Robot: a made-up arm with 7 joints. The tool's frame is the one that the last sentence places. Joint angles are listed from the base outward.
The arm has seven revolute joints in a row. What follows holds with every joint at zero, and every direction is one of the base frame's.
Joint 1 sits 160 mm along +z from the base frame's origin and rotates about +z.
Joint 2 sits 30 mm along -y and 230 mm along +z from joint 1 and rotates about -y.
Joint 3 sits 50 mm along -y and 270 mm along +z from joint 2 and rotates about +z.
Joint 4 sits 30 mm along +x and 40 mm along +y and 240 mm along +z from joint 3 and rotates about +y.
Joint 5 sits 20 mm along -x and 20 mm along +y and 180 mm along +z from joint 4 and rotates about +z.
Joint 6 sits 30 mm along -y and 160 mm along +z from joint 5 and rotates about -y.
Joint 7 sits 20 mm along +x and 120 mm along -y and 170 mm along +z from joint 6 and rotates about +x.
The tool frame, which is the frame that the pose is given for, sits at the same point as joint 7; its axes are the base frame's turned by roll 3.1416, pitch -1.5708 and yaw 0 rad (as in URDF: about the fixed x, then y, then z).
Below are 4 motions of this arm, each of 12 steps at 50 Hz.
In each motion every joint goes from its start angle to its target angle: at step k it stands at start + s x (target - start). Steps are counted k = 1, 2, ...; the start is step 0. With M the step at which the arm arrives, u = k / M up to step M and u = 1 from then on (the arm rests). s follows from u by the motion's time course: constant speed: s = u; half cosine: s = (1 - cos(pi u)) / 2; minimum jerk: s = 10 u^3 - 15 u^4 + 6 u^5.
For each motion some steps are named. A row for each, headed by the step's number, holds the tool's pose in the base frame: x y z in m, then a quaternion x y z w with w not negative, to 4 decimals.
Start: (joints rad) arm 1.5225 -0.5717 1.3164 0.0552 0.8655 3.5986 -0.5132
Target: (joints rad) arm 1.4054 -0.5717 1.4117 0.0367 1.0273 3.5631 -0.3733
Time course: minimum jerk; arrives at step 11
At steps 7, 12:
7: -0.0406 0.3865 0.9574 -0.5690 0.7202 -0.1287 0.3754
12: -0.0312 0.3801 0.9626 -0.5654 0.7299 -0.1035 0.3700

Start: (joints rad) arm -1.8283 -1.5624 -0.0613 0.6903 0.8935 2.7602 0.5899
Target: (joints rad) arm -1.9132 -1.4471 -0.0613 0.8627 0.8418 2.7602 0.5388
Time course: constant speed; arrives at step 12
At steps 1, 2, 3, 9, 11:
1: -0.3471 -0.5572 0.2206 -0.2144 -0.5692 0.5938 0.5268
2: -0.3513 -0.5544 0.2255 -0.2127 -0.5703 0.5899 0.5307
3: -0.3555 -0.5516 0.2303 -0.2109 -0.5713 0.5859 0.5346
9: -0.3797 -0.5332 0.2597 -0.2004 -0.5779 0.5618 0.5570
11: -0.3874 -0.5265 0.2694 -0.1970 -0.5801 0.5535 0.5642

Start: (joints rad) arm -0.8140 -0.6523 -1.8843 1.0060 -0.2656 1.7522 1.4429
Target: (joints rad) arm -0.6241 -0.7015 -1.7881 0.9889 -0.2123 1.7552 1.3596
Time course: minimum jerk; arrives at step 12
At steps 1, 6, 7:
1: 0.1340 -0.5002 1.1438 0.1741 -0.3831 0.5737 0.7027
6: 0.1947 -0.4996 1.1295 0.2147 -0.3757 0.6088 0.6649
7: 0.2136 -0.4979 1.1250 0.2272 -0.3728 0.6191 0.6528

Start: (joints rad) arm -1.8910 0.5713 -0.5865 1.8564 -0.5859 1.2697 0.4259
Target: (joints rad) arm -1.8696 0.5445 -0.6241 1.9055 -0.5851 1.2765 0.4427
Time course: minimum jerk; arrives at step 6
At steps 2, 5, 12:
2: -0.3270 0.0820 1.1321 0.1632 -0.7265 0.2461 0.6205
5: -0.3467 0.0623 1.1147 0.1656 -0.7446 0.2421 0.5996
12: -0.3476 0.0614 1.1138 0.1657 -0.7454 0.2419 0.5987

